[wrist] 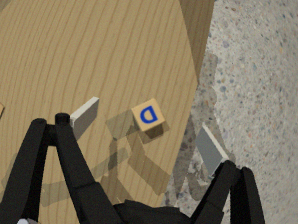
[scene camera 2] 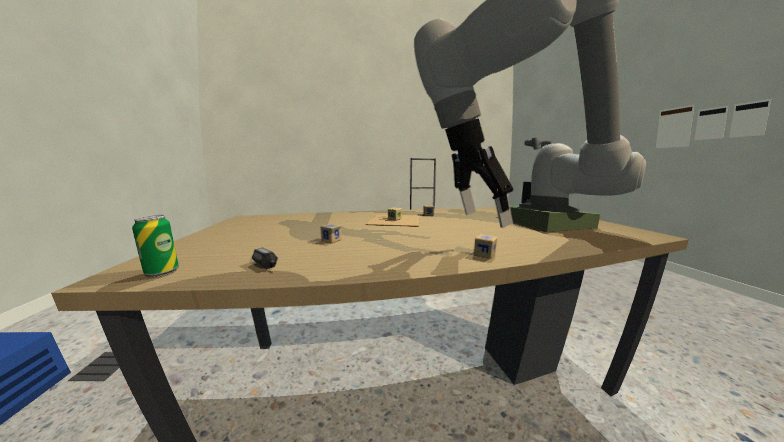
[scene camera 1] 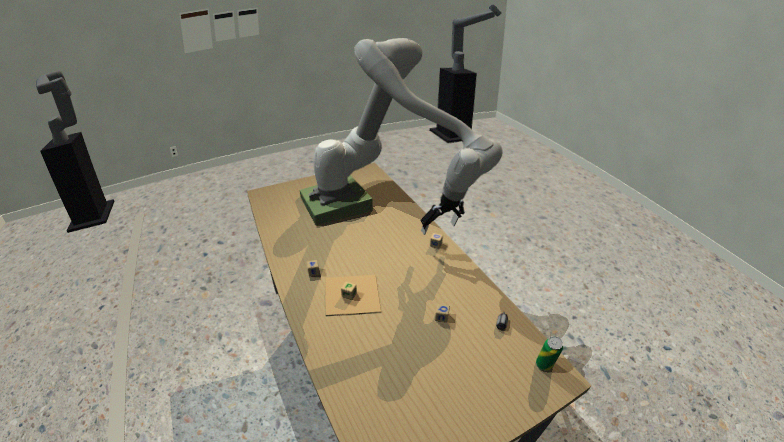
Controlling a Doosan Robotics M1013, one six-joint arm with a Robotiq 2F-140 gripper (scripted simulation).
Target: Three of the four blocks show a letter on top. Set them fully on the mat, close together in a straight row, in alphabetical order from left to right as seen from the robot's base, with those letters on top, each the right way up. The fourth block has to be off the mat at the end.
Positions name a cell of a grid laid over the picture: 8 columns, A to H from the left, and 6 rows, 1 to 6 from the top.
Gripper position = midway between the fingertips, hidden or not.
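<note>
You can see my gripper (scene camera 2: E3) here, and the wrist view has my gripper (wrist: E4) as well.
</note>
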